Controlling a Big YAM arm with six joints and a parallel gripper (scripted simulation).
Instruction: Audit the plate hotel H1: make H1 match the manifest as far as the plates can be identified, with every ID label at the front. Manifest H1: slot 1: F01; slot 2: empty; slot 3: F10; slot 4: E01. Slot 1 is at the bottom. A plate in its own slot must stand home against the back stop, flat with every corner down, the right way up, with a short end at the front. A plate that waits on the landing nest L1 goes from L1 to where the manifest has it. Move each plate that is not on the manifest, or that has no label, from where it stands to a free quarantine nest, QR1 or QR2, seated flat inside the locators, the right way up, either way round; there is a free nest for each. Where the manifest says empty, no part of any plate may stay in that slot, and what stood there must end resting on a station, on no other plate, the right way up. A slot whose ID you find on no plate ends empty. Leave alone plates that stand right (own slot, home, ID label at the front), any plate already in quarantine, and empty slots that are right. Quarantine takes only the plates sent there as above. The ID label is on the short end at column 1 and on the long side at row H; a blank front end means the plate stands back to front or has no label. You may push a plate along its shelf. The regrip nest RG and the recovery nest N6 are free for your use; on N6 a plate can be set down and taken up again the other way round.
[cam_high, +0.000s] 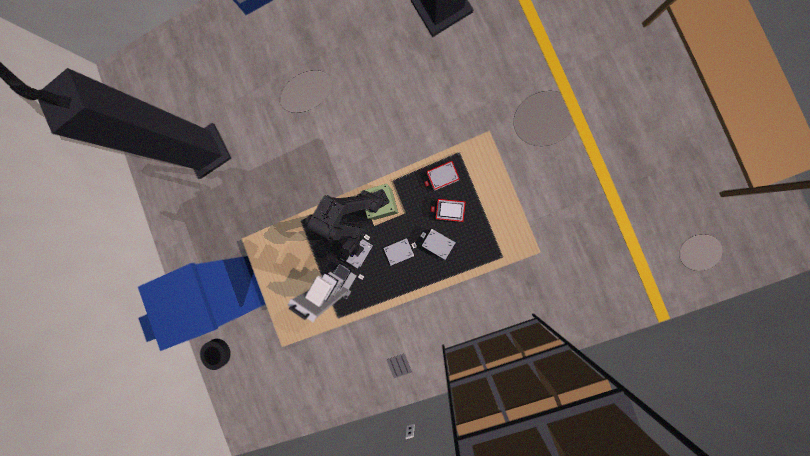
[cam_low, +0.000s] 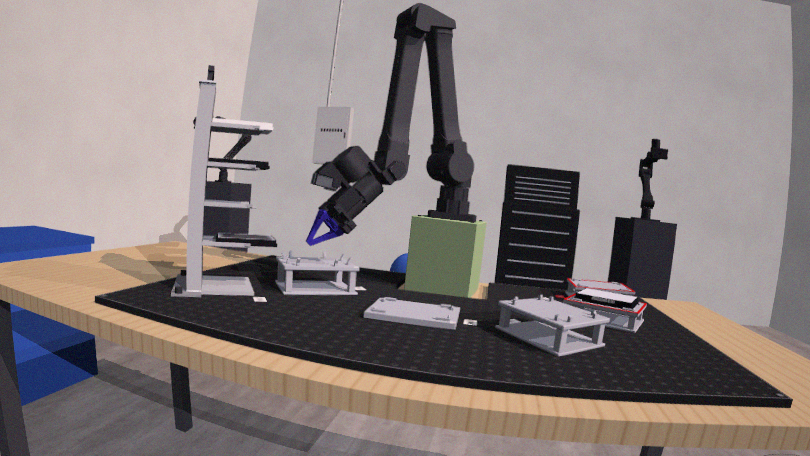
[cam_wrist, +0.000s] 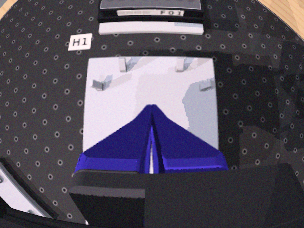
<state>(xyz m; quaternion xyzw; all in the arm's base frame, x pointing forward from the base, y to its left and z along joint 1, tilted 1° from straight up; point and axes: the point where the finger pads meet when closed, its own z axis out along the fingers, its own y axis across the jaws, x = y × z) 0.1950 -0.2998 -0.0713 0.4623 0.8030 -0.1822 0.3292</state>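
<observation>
The regrip nest RG lies 10 mm behind my hand, 10 mm to the left of it and 50 mm below it. The rest, counted from my hand: hotel base: 100 mm ahead, 170 mm to the right, 100 mm below; RG label: 60 mm behind, 100 mm to the left, 110 mm below; H1 tag: 150 mm ahead, 50 mm to the right, 110 mm below.
</observation>
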